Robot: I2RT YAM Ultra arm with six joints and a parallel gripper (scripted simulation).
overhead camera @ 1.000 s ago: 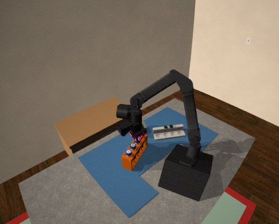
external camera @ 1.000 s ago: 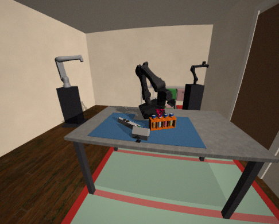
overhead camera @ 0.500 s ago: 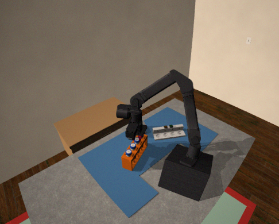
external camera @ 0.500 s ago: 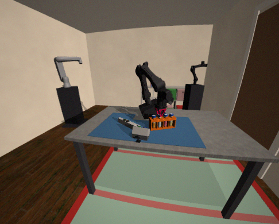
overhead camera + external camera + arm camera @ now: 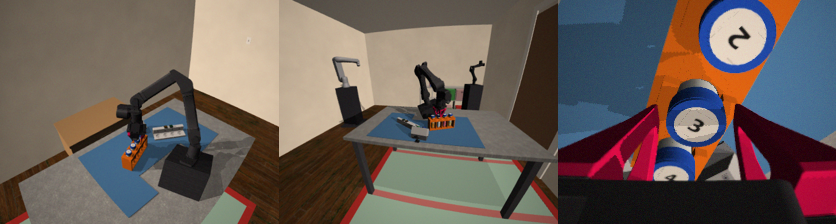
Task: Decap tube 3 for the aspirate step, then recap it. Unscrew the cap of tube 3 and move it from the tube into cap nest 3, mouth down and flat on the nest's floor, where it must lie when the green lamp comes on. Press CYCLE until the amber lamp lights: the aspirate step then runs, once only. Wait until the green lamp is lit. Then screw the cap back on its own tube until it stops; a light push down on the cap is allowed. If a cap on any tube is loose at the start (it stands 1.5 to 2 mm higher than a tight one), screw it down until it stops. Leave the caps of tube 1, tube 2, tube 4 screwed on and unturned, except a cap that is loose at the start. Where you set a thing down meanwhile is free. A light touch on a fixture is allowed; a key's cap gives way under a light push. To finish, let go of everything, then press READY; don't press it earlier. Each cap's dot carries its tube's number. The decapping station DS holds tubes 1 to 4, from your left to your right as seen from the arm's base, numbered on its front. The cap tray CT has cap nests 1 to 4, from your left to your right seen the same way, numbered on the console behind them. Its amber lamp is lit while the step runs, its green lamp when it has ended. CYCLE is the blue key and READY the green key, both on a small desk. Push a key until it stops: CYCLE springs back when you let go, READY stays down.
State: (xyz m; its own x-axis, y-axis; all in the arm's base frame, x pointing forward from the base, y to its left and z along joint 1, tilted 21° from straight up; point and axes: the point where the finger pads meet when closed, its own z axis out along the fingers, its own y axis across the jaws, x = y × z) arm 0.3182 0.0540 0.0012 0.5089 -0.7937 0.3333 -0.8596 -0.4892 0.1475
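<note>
My gripper is now right at the blue cap. Round my hand: grey key desk 150 mm to the right, 110 mm ahead, 70 mm below; then green ready key 170 mm to the right, 90 mm ahead, 50 mm below; then blue cycle key 130 mm to the right, 100 mm ahead, 50 mm below.
</note>
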